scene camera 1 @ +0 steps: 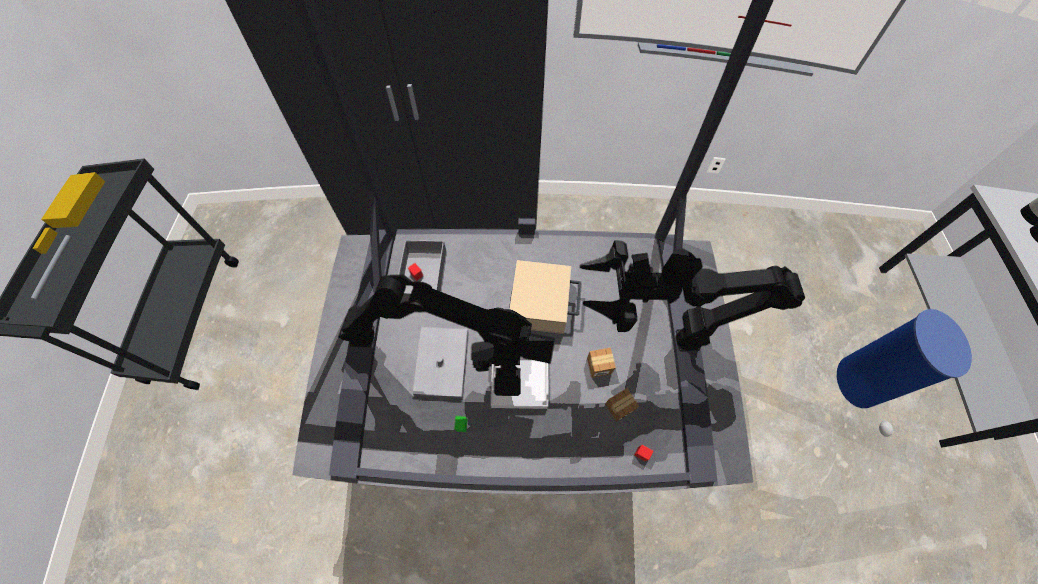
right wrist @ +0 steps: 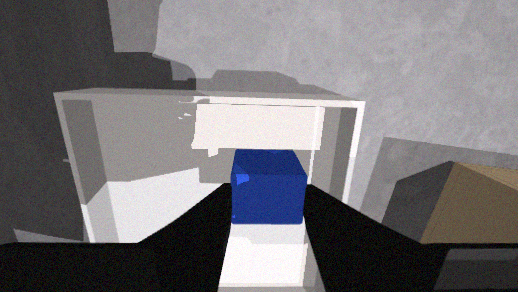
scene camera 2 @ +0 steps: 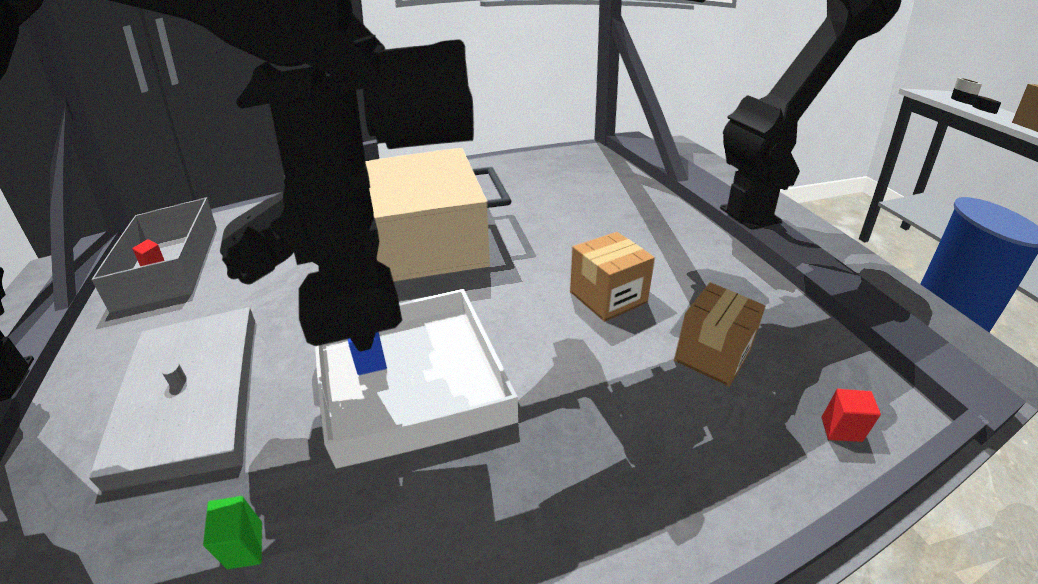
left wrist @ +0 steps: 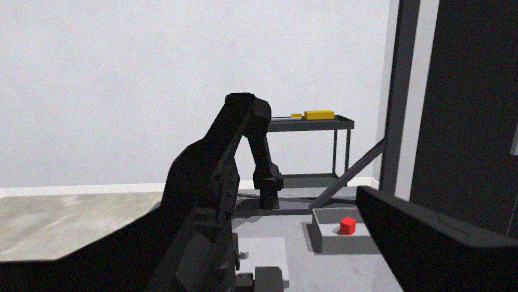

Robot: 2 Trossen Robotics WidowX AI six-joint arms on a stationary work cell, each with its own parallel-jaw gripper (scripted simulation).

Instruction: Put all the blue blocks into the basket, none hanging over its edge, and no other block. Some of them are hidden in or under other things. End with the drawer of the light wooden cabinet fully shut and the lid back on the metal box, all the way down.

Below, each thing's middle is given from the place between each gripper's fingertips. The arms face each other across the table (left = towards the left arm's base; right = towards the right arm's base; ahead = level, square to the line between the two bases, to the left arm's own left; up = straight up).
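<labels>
White basket (scene camera 2: 439,359): 3 cm ahead of my right hand, 3 cm to the left of it, 6 cm below it. Light wooden cabinet (scene camera 2: 431,214), from my right hand: 9 cm to the left, 4 cm below, 20 cm behind. By its middle, white basket nearer to my right hand than to my left hand.
White basket, from my left hand (scene camera 1: 581,284): 110 mm ahead, 160 mm to the right, 330 mm below. Light wooden cabinet, from my left hand: 90 mm to the right, 120 mm behind, 300 mm below.
</labels>
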